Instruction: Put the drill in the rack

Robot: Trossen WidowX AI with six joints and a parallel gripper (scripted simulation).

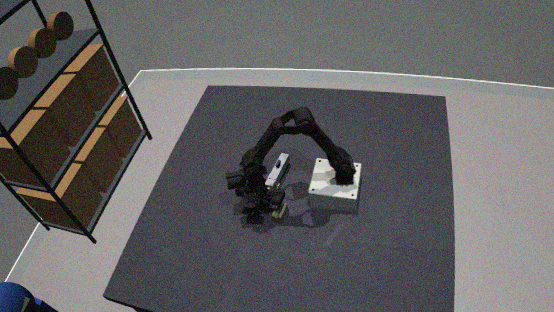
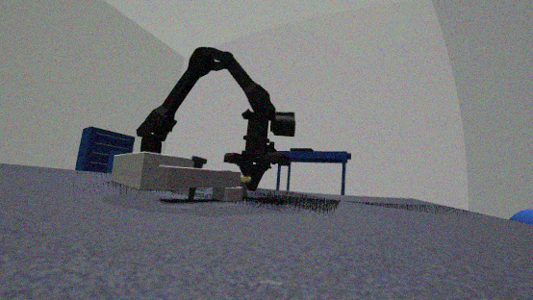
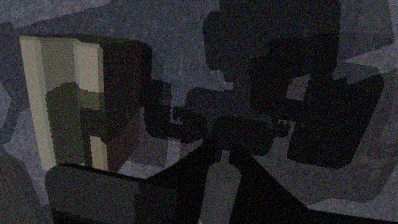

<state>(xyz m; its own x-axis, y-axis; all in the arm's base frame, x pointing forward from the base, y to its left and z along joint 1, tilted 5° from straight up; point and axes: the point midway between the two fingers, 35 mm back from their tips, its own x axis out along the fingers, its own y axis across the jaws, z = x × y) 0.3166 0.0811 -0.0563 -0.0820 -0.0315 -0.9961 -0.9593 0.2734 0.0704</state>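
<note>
Now: the drill 10 mm behind my gripper tip, 50 mm to the right of it and 30 mm above it. Also, from my gripper tip: black key: 50 mm behind, 170 mm to the right, 30 mm above; then tan block: 70 mm behind, 30 mm to the left.
</note>
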